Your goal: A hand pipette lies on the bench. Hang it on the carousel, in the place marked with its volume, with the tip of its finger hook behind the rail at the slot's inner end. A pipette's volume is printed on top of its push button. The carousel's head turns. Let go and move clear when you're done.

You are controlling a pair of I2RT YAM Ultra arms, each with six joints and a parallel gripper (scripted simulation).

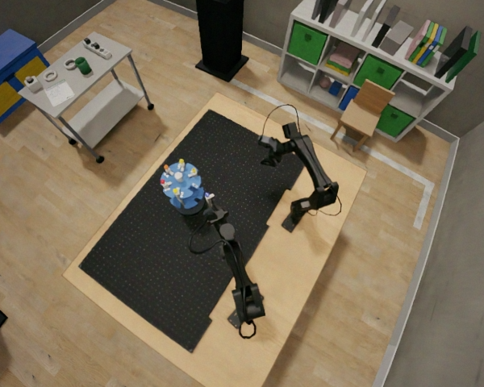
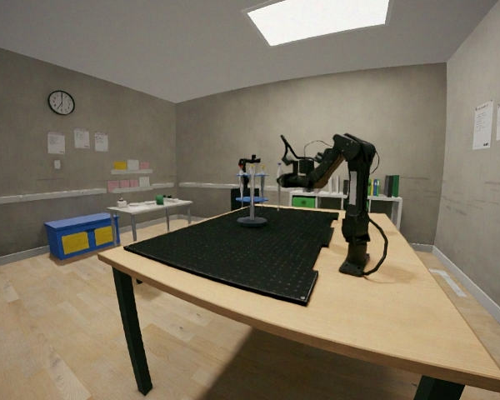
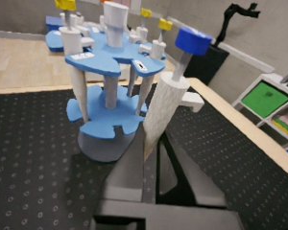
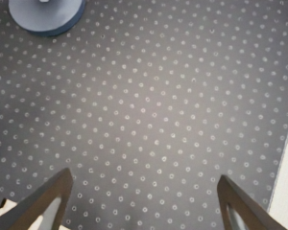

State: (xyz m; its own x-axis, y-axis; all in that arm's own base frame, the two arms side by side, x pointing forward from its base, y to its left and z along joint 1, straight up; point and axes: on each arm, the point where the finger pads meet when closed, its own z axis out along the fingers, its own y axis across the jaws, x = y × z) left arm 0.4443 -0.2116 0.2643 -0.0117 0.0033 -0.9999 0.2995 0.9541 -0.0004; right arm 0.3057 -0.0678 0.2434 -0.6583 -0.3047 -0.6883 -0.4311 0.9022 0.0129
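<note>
The white hand pipette is 3 cm below my left hand and 1 cm to the right of it.
</note>
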